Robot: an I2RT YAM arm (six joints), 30 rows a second.
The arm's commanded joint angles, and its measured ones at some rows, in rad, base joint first. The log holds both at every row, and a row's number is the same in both.
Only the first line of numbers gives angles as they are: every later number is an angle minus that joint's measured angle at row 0.
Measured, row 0:
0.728, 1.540, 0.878, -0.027, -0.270, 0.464
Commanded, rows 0 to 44:
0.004, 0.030, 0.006, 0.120, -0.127, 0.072
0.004, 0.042, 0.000, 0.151, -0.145, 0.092
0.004, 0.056, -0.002, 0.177, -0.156, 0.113
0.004, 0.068, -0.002, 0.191, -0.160, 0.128
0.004, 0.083, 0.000, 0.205, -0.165, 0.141
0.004, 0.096, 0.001, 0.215, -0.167, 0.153
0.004, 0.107, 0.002, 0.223, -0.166, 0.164
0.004, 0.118, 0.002, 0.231, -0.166, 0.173
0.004, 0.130, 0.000, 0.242, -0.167, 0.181
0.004, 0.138, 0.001, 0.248, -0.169, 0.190
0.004, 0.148, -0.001, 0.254, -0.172, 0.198
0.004, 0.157, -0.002, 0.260, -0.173, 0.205
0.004, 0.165, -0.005, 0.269, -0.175, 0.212
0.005, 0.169, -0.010, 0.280, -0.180, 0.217
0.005, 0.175, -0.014, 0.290, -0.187, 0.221
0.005, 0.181, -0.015, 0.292, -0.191, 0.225
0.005, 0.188, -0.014, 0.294, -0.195, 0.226
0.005, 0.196, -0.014, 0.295, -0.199, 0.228
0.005, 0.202, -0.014, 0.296, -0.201, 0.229
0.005, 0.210, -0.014, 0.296, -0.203, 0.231
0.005, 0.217, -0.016, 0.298, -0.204, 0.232
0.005, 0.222, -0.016, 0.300, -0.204, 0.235
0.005, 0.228, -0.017, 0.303, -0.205, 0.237
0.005, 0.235, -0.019, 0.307, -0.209, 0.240
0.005, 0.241, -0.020, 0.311, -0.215, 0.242
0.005, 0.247, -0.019, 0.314, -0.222, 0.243
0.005, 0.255, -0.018, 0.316, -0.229, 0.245
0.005, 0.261, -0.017, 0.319, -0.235, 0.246
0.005, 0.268, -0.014, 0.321, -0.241, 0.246
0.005, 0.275, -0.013, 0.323, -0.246, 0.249
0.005, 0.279, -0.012, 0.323, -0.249, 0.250
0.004, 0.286, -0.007, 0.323, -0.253, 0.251
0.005, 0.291, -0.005, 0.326, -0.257, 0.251
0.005, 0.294, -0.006, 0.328, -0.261, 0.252
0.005, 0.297, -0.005, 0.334, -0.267, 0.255
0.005, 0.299, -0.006, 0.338, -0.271, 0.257
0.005, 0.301, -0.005, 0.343, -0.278, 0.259
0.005, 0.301, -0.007, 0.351, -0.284, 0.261
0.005, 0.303, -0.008, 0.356, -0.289, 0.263
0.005, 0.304, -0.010, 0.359, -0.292, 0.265
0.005, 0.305, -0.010, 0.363, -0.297, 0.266
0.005, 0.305, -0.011, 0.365, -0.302, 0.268
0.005, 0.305, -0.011, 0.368, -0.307, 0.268
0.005, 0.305, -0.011, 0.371, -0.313, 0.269
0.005, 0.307, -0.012, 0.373, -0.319, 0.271
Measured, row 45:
0.000, 0.305, -0.009, 0.344, -0.277, 0.261
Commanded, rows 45 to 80:
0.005, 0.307, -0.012, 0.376, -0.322, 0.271
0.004, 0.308, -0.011, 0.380, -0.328, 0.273
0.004, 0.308, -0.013, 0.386, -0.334, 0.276
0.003, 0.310, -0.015, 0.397, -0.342, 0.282
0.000, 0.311, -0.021, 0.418, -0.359, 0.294
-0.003, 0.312, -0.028, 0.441, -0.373, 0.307
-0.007, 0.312, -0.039, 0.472, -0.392, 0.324
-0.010, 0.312, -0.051, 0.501, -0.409, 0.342
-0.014, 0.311, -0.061, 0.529, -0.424, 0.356
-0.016, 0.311, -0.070, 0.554, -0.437, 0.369
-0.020, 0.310, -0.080, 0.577, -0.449, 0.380
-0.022, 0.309, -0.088, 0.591, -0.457, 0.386
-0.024, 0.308, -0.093, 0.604, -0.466, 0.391
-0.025, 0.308, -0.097, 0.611, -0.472, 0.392
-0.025, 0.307, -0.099, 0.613, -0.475, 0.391
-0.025, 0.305, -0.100, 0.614, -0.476, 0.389
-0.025, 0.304, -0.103, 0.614, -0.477, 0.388
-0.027, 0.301, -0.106, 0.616, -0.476, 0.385
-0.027, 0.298, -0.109, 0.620, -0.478, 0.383
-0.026, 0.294, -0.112, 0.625, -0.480, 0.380
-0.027, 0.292, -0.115, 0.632, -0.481, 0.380
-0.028, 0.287, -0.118, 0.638, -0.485, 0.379
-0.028, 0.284, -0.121, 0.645, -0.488, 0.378
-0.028, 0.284, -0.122, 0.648, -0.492, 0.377
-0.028, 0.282, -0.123, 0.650, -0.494, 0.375
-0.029, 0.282, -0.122, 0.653, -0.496, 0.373
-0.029, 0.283, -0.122, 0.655, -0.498, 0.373
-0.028, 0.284, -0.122, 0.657, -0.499, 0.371
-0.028, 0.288, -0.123, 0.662, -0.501, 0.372
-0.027, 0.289, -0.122, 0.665, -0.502, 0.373
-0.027, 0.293, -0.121, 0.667, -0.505, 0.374
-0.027, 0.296, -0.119, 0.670, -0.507, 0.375
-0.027, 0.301, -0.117, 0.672, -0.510, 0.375
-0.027, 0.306, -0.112, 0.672, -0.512, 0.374
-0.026, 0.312, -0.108, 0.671, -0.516, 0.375
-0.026, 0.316, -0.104, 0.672, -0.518, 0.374
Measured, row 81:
-0.035, 0.313, -0.124, 0.631, -0.467, 0.377
